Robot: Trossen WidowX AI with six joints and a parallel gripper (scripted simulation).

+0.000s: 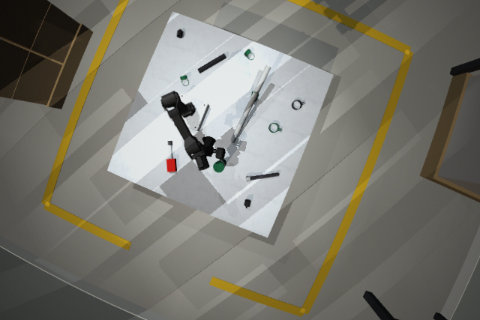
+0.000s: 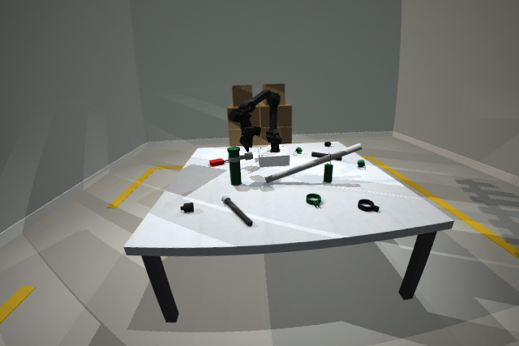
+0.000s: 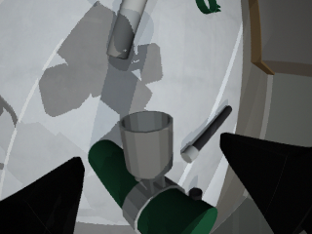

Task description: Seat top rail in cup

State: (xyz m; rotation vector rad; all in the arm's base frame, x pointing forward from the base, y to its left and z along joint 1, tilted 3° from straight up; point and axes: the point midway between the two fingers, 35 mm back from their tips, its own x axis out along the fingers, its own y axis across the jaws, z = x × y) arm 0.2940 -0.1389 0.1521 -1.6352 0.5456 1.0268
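Right now the white rail-end cup is 3 cm below my gripper tip, 2 cm to the right of it and 2 cm ahead of it. Also, from my gripper tip: small green post: 43 cm to the left, 8 cm below, 2 cm ahead.
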